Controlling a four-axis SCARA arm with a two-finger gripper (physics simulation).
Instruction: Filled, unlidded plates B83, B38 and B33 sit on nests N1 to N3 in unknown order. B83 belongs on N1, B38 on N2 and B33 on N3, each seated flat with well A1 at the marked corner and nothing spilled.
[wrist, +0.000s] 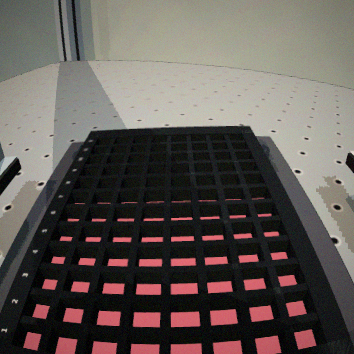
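A black plate with pink liquid in its wells fills the lower middle of the wrist view. Row numbers run up its left edge, with 1 at the bottom left. No name label shows, so I cannot tell which plate it is. It lies on a dark grey nest, whose sides show left and right of it. The near edge of the plate and the marked corner are out of view. My gripper is open, with one fingertip at the left edge of the view and one at the right, apart from the plate's sides. The other plates do not show.
A light table top with rows of small holes spreads behind and beside the nest. A shadow band crosses it at the left, and brownish patches lie on both sides. A pale wall and a dark-striped post stand at the back.
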